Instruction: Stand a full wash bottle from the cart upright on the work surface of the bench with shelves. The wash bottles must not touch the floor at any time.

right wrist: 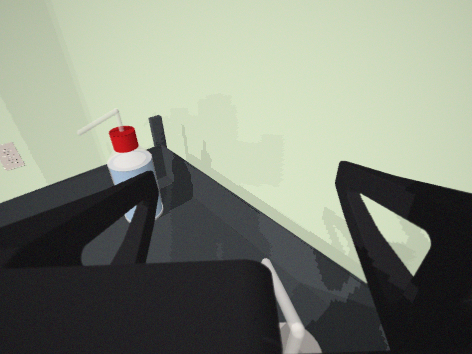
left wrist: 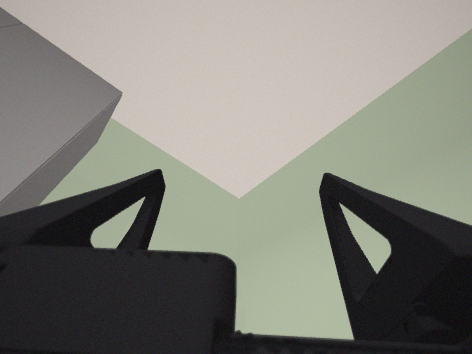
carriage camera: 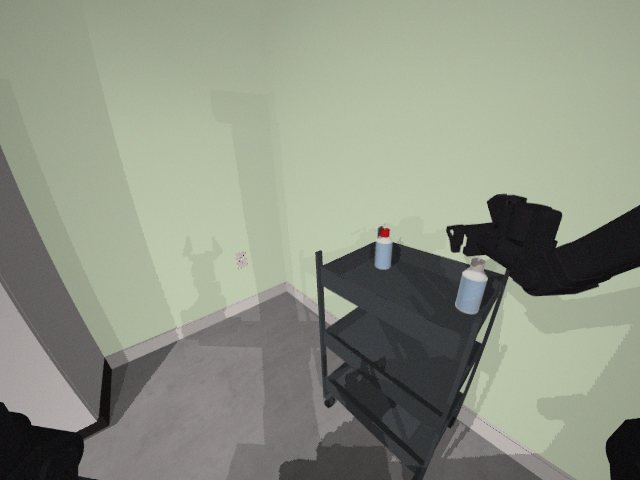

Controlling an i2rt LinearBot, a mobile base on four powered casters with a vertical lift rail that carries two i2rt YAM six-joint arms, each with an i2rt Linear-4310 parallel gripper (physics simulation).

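Places are measured from the left arm's base along level axes (x ahead, y left, z up), in metres.
Pixels of known places: left gripper, between the fingertips: (left wrist: 241,179); right gripper, between the fingertips: (right wrist: 245,176) (carriage camera: 464,227).
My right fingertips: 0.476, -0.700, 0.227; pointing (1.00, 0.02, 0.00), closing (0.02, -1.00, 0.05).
For each thing: its top centre in the pictures, then the offset to it from my right fingertips, as dx, dy, dz.
- wash bottle with a red cap, centre of its top: (right wrist: 107,110) (carriage camera: 383,221) +0.197, +0.164, -0.040
- second bottle with a grey cap, centre of its top: (right wrist: 290,304) (carriage camera: 478,248) -0.043, -0.020, -0.040
- speckled wall plate, centre of its top: (carriage camera: 239,252) +0.818, +0.969, -0.420
A wash bottle with a red cap (carriage camera: 383,254) (right wrist: 127,161) and blue contents stands upright near the far left corner of the top tray of the dark cart (carriage camera: 321,310) (right wrist: 215,230). A second bottle with a grey cap (carriage camera: 470,294) (right wrist: 302,342) stands upright near the tray's near right end; its spout and part of its top show at the bottom of the right wrist view. My right gripper (carriage camera: 463,241) (right wrist: 245,176) is open and empty, above the tray and above the grey-capped bottle's height. My left gripper (left wrist: 241,179) is open and empty, facing the wall and ceiling. The bench does not show clearly.
Green walls (carriage camera: 413,103) meet behind the cart, with a speckled wall plate (carriage camera: 241,259) (right wrist: 11,156) on one. A grey cabinet-like block (carriage camera: 46,289) (left wrist: 45,95) stands at the left. The cart has two lower shelves. Dark robot parts (carriage camera: 41,446) show at the lower corners of the carriage view.
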